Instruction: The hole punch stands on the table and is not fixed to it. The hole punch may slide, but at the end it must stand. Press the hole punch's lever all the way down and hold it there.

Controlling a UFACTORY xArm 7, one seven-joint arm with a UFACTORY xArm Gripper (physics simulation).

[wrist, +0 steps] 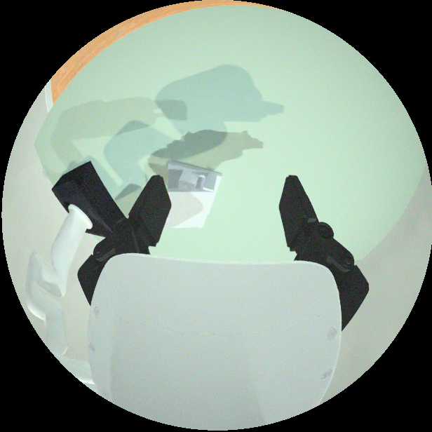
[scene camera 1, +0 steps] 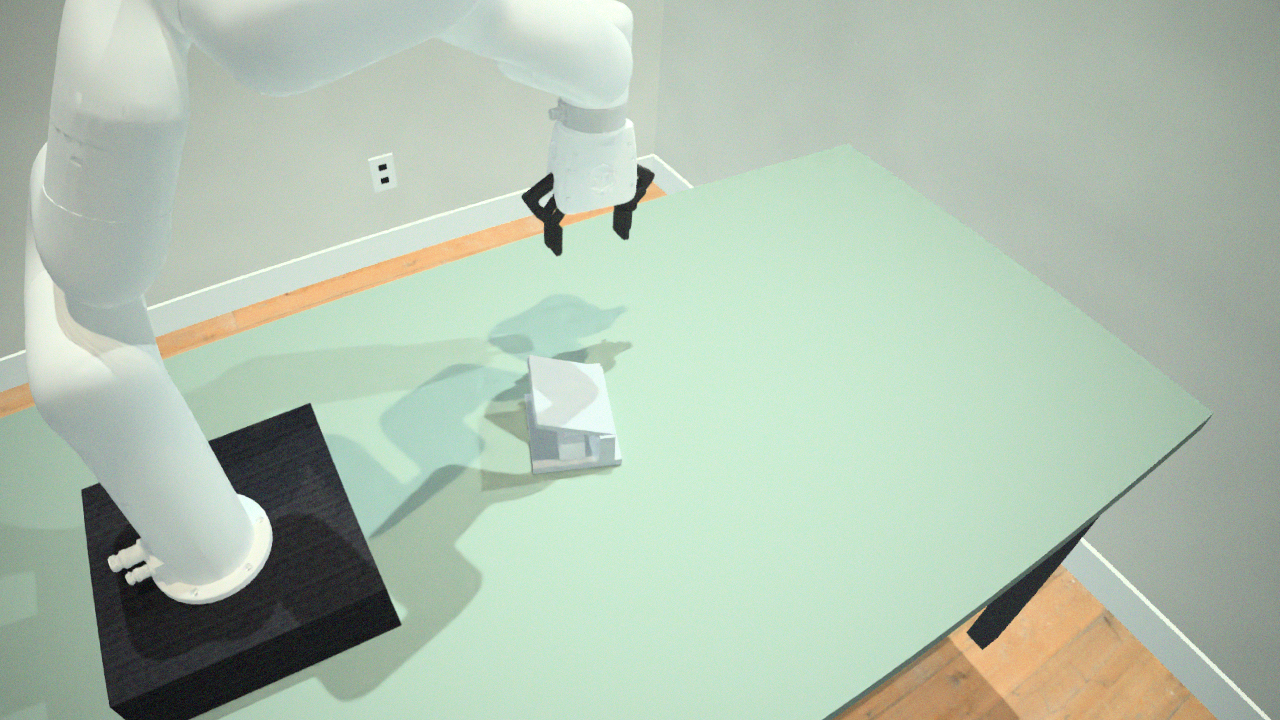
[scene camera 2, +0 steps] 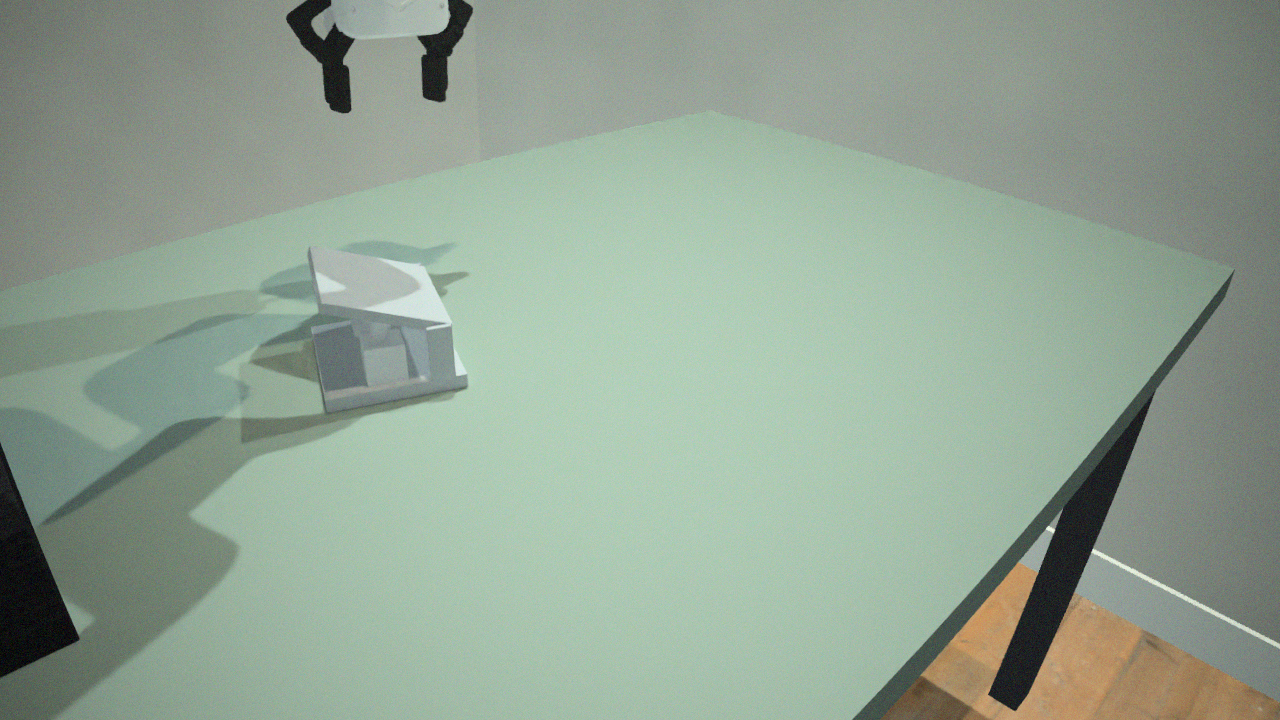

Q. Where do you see a hole punch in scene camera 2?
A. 411, 362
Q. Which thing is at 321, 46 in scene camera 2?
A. My gripper.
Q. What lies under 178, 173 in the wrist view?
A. A hole punch.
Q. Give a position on a hole punch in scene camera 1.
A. At 550, 452
